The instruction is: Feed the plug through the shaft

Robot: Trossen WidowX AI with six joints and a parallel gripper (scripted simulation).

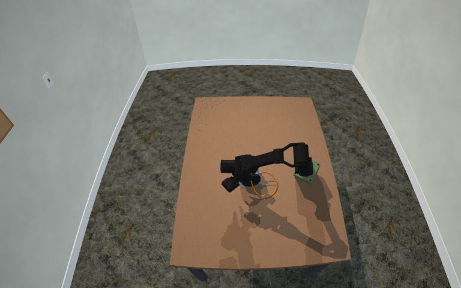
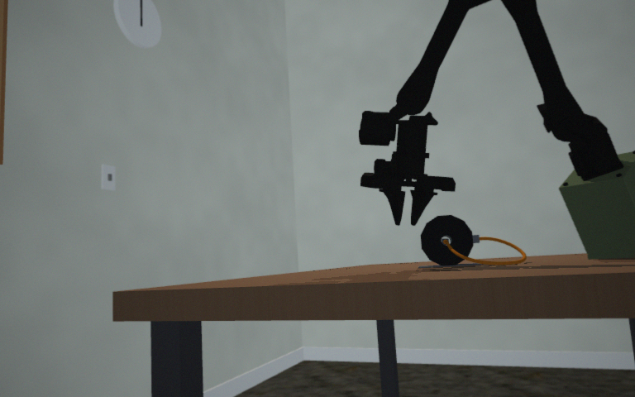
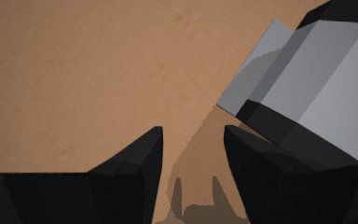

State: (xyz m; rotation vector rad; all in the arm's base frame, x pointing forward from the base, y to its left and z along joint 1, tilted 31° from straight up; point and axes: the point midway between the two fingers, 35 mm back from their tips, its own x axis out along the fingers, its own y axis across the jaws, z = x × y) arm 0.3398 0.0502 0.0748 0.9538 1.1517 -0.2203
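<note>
Now: hand 30 mm past the plug, 130 mm to the left of it and 70 mm above it. Round my hand: orange cable 40 mm behind, 110 mm to the right, 70 mm below; grey stub 100 mm behind, 110 mm to the right, 70 mm below.
</note>
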